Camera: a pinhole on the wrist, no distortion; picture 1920 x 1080 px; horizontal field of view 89.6 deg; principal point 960.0 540.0 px. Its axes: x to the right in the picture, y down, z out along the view. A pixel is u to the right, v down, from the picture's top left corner.
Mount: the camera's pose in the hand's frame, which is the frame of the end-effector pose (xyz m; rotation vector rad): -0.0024 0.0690 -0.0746 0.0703 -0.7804 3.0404
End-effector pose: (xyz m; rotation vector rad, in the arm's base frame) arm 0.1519 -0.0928 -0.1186 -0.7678 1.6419 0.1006
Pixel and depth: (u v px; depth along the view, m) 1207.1 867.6 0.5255
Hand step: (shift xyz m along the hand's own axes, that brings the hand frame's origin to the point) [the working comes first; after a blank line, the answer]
In the camera's frame: 0.1343 0.1781 0.5255

-0.1163 -0.3413 0.3056
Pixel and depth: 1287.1 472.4 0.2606
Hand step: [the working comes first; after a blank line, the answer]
In the camera's frame: 0.0882 -0.0182 0.2606

-0.0791 -0.0413 0.1662
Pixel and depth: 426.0 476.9 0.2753
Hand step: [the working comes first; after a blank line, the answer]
In the camera's frame: -0.1521 -0.0180 0.2753

0.1616 -0.0464 0.1684
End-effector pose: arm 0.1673 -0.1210 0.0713 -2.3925 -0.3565 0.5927
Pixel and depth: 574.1 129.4 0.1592
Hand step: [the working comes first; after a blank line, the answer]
In the camera's frame: -0.0635 -0.0676 0.1592

0.0688 0.0522 0.0945
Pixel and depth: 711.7 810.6 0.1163
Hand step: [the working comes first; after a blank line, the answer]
In the camera's frame: -0.0299 0.0326 0.1163

0.0320 -0.0152 0.0102
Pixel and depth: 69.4 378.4 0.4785
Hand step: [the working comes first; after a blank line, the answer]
In the camera's frame: -0.4408 -0.0800 0.4785

0.4595 -0.0871 0.3635
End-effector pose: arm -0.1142 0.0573 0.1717 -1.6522 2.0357 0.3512
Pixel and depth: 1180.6 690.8 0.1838
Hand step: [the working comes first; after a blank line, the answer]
In the camera's frame: 0.0419 0.0287 0.1838

-0.0368 -0.0450 0.0743
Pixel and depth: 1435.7 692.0 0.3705
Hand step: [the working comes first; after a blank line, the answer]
In the camera's frame: 0.1823 0.0583 0.3705

-0.1694 -0.1621 0.2297
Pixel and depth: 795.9 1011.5 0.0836
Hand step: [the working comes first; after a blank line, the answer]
In the camera's frame: -0.0142 0.0408 0.0836

0.0148 -0.0069 -0.0217
